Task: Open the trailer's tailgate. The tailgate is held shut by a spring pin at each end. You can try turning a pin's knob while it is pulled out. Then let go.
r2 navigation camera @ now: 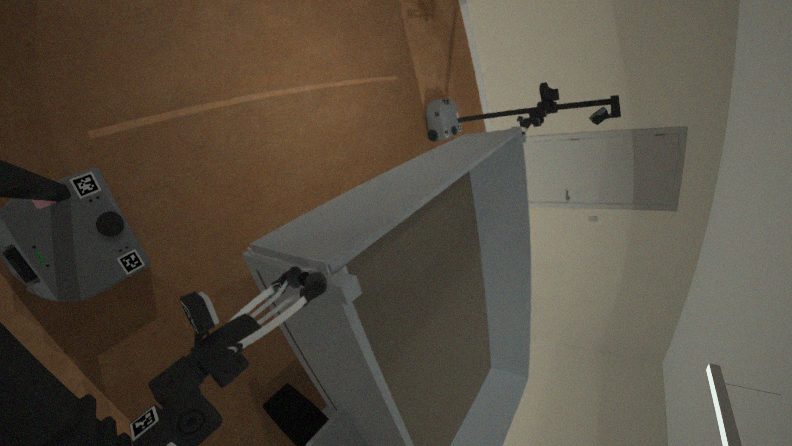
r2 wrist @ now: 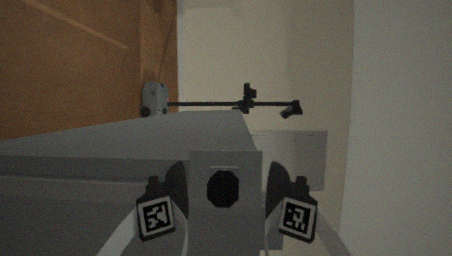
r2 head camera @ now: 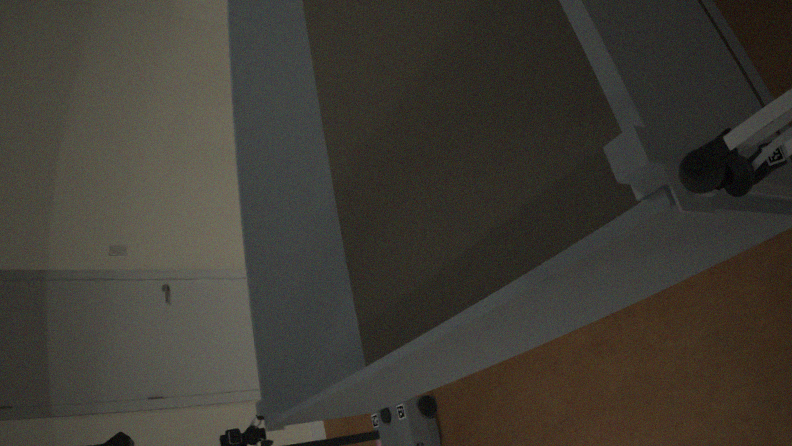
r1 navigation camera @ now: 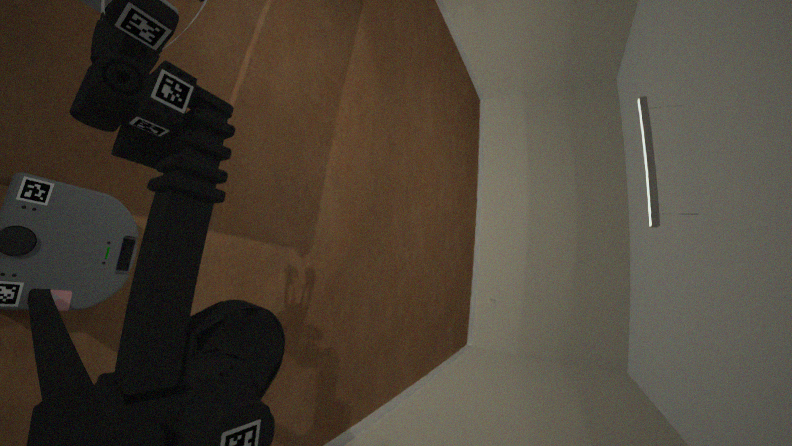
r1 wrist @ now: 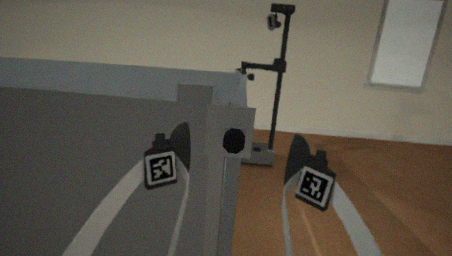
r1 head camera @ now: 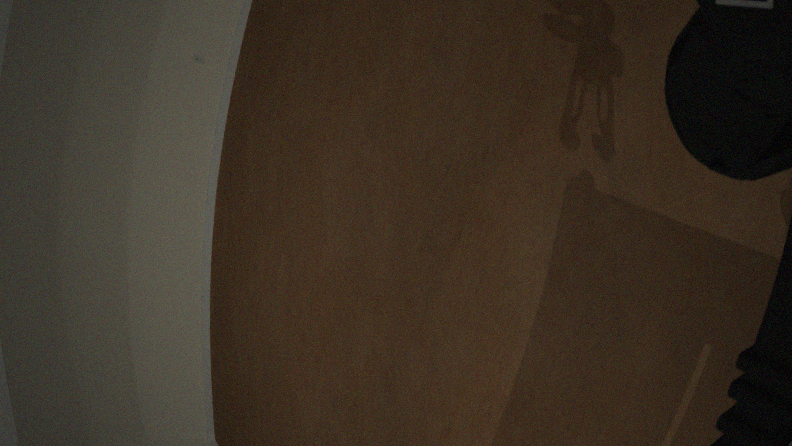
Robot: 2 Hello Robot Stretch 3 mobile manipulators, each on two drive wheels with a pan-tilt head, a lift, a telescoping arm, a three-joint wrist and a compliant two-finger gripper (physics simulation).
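The grey tailgate point(r2 head camera: 526, 310) point(r2 navigation camera: 376, 193) stands upright along the trailer's end, between the two robots. In the r1 wrist view, a black knob point(r1 wrist: 234, 140) sits on the corner bracket. The r1 gripper point(r1 wrist: 239, 155) is open, one finger on either side of that knob with gaps, the left finger nearer. In the r2 wrist view, the other black knob point(r2 wrist: 223, 188) lies centred between the fingers of the r2 gripper point(r2 wrist: 227, 191) point(r2 head camera: 719, 172) point(r2 navigation camera: 303, 279), which is open and does not grip it. Whether either pin is pulled out or turned, I cannot tell.
The trailer's side panel point(r1 wrist: 75, 175) point(r2 navigation camera: 332, 343) runs away from the tailgate. The r1 base point(r2 navigation camera: 442, 119) stands beyond the far corner. The r2 robot point(r1 wrist: 280, 90) shows behind the trailer in the r1 wrist view. A wall point(r1 head camera: 166, 221) bounds the floor point(r1 head camera: 387, 221).
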